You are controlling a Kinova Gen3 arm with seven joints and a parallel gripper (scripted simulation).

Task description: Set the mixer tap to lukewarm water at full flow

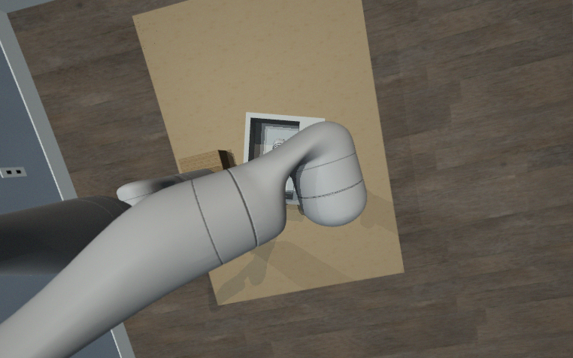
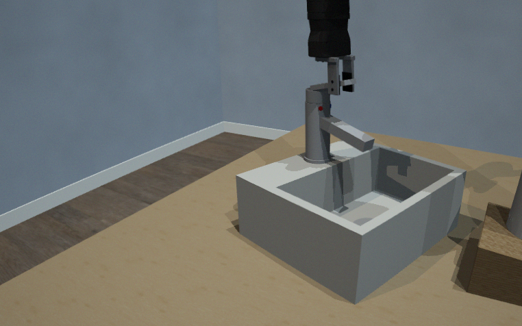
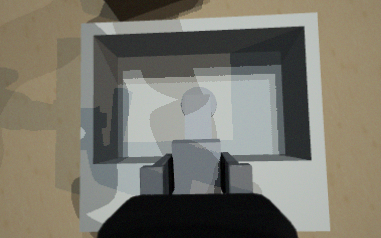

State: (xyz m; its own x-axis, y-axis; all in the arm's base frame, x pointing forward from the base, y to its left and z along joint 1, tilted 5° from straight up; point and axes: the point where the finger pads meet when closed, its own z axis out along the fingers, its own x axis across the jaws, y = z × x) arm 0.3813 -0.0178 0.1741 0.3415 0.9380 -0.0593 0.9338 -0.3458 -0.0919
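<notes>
My hand is 20 mm short of the flat lever, 10 mm to the left of it and 10 mm above it. Round my hand: grey square sink (240 mm below, 60 mm behind, 20 mm to the left); grey mixer tap (50 mm below, 40 mm ahead, 10 mm to the right).
</notes>
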